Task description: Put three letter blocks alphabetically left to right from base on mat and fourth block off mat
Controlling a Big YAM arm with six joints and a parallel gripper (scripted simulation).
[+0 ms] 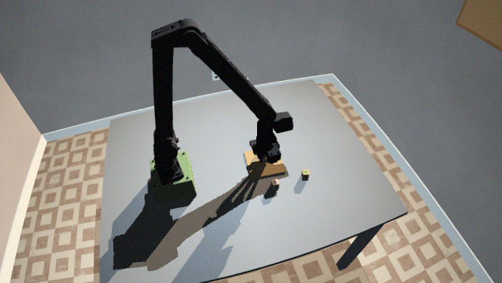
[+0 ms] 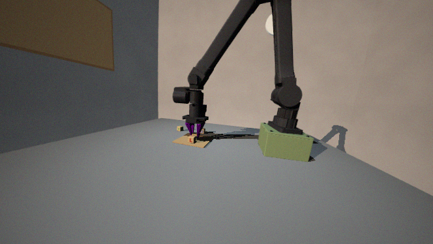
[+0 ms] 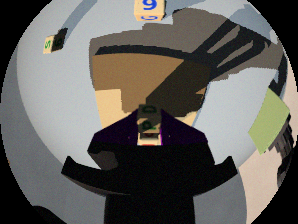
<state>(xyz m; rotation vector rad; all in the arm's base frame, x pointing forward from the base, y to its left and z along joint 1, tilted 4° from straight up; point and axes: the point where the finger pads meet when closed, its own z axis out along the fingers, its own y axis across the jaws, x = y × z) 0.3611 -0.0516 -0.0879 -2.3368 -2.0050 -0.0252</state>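
The block is right at my hand. Round my hand: tan mat (2 cm below).
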